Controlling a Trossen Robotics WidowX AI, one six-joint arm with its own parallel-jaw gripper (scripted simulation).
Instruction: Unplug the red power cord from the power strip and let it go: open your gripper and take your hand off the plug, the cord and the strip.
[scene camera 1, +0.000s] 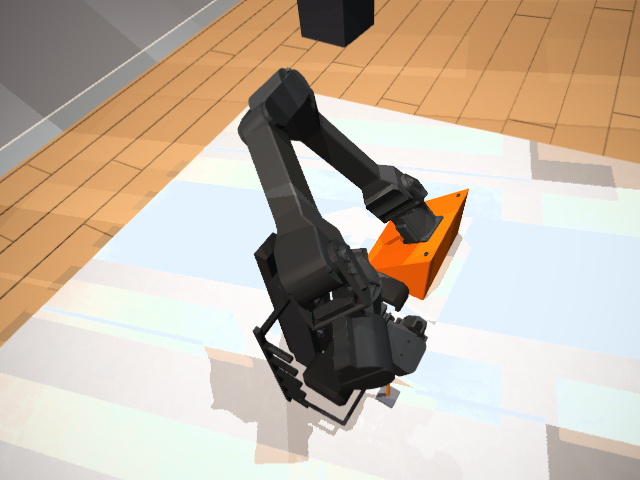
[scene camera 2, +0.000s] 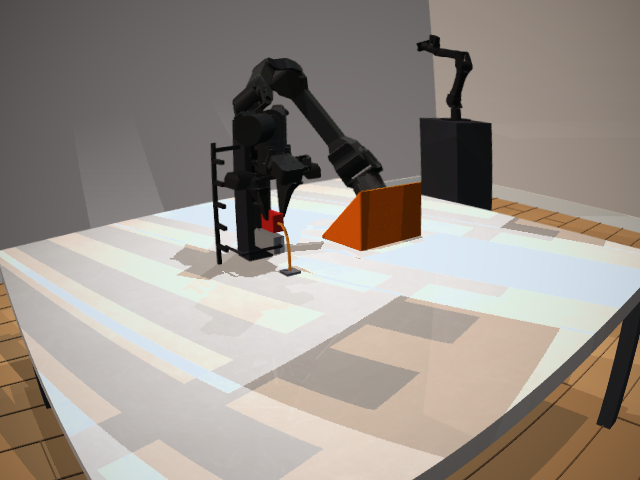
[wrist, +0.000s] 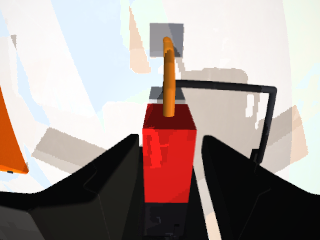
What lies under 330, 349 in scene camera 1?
My gripper.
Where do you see a grey anchor plate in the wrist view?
157, 31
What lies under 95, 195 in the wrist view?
My gripper.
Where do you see my gripper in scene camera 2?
274, 218
